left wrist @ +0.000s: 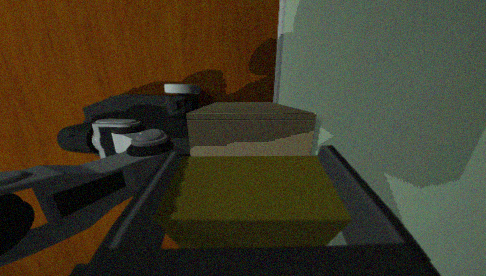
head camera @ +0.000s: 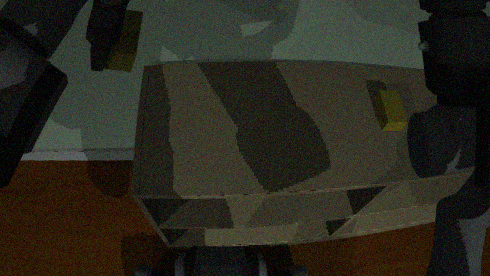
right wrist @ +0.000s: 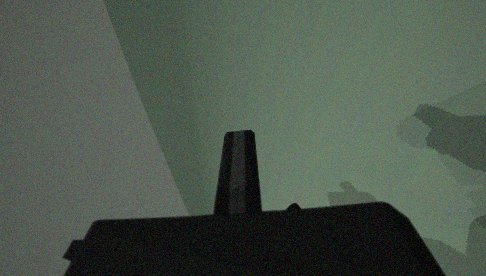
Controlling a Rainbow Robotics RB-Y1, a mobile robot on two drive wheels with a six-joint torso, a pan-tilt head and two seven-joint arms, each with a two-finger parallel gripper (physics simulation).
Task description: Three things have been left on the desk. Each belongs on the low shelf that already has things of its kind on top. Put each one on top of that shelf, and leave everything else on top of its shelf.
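Frame: origin at the robot's base, x ahead, y left, z up, level; centimetres.
Seen in the pictures: left gripper, fingertip midpoint: (left wrist: 248, 157) (head camera: 101, 44); right gripper, fingertip midpoint: (right wrist: 240, 141).
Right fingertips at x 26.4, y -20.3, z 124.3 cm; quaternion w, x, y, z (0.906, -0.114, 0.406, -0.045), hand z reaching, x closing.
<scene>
Offsets run from my right fingertips to a thing's top centre. Level surfaces: height alone.
A low brown shelf @(dz -63.3 cm) (head camera: 200, 110) (left wrist: 250, 136) stands against the pale wall. A small yellow block @(dz -58.7, dx +13.7, dy -24.4 cm) (head camera: 393, 102) is on its top, toward the right in the head view. My left gripper (head camera: 107, 65) (left wrist: 248, 157) is shut on a larger yellow block @(dz -28.0, dx +7.5, dy +37.2 cm) (head camera: 131, 42) (left wrist: 255, 190), which fills the space between its widely spaced fingers. In the head view it is at the upper left, beyond the shelf's left end; its height above the shelf top is hard to tell. My right gripper (right wrist: 240, 141) is shut and empty, with the pale wall behind it. The desk does not show.
The wooden floor @(dz -124.2 cm) (head camera: 60, 220) (left wrist: 125, 40) meets the pale wall (head camera: 75, 110) (left wrist: 380, 75) (right wrist: 320, 90) at a light skirting strip (head camera: 75, 155). My right arm (head camera: 452, 60) hangs along the shelf's right end. My base (head camera: 220, 260) is close to the shelf's front. The scene is dim.
</scene>
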